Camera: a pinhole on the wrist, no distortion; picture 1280 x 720 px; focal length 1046.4 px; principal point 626.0 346.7 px. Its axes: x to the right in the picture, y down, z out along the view. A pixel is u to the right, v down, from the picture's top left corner.
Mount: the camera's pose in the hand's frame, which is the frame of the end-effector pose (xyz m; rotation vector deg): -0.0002 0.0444 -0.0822 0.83 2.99 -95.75
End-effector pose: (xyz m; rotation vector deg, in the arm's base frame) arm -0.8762 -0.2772 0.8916 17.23 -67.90 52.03
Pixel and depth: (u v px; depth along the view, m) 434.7 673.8 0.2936
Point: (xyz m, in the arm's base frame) -1.0641 -0.3183 1.0459
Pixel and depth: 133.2 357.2 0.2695
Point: -1.1199 -0.2914 0.9458
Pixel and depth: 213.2 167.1 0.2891
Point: -1.1317 -0.3334 0.9086
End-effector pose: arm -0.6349 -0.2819 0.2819 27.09 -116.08 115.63
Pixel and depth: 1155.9 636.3 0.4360
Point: -0.6333 -0.6271 0.5080
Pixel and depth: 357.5 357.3 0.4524
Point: -0.6927 -0.6581 0.1576
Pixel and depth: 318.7 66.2 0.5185
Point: -0.5809 -0.7217 0.0589
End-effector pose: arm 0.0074 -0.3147 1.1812 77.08 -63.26 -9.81
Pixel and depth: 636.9 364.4 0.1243
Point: -0.0379 -0.3353 1.2078
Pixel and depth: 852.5 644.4 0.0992
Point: 0.0034 -0.3391 1.2068
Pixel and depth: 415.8 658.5 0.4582
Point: -0.2277 -0.6452 1.2865
